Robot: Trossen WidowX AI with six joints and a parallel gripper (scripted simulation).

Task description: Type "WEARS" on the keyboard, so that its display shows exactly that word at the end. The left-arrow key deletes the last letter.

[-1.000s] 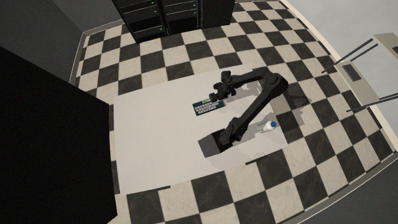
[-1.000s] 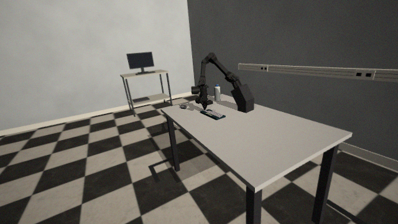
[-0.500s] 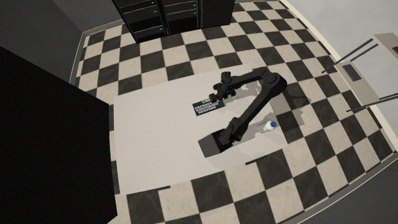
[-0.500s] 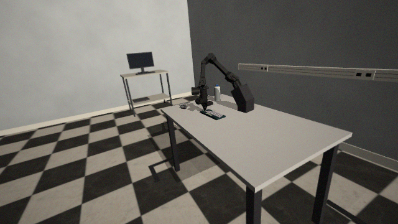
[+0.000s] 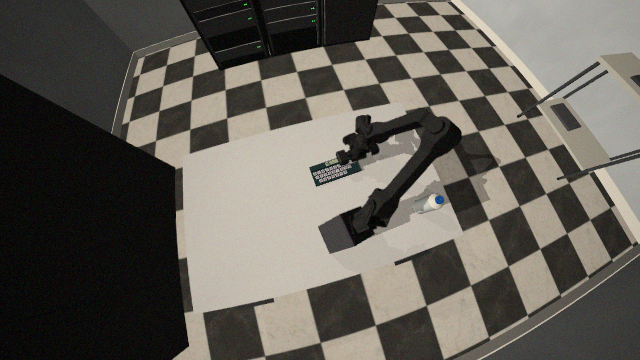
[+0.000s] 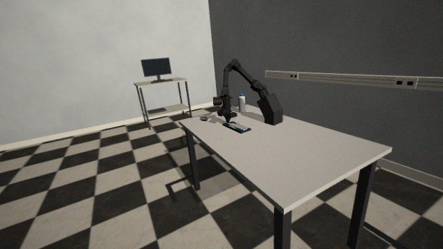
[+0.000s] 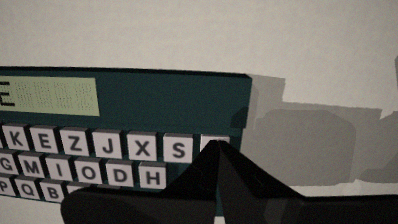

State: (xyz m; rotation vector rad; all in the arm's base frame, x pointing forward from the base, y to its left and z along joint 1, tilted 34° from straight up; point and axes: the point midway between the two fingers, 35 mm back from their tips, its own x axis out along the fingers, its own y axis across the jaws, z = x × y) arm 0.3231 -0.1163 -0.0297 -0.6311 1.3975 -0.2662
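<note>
Right now my hand is 40 mm above the left-arrow key. Also, from my hand: dark object 220 mm to the right, 140 mm ahead, 30 mm below.
</note>
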